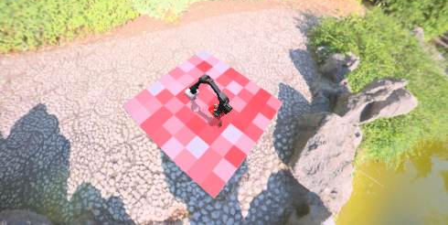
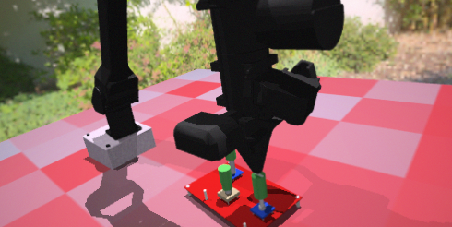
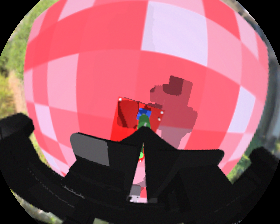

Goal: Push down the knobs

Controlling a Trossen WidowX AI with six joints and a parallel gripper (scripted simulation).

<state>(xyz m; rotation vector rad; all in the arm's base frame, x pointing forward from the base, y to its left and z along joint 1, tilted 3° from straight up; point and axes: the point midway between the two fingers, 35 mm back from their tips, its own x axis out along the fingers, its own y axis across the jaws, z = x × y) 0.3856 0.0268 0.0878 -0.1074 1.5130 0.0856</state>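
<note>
Right now my gripper tip is 3 cm above the blue potentiometer. The rest, counted from my gripper tip: tan potentiometer 6 cm behind, 4 cm below, 1 cm to the right.
</note>
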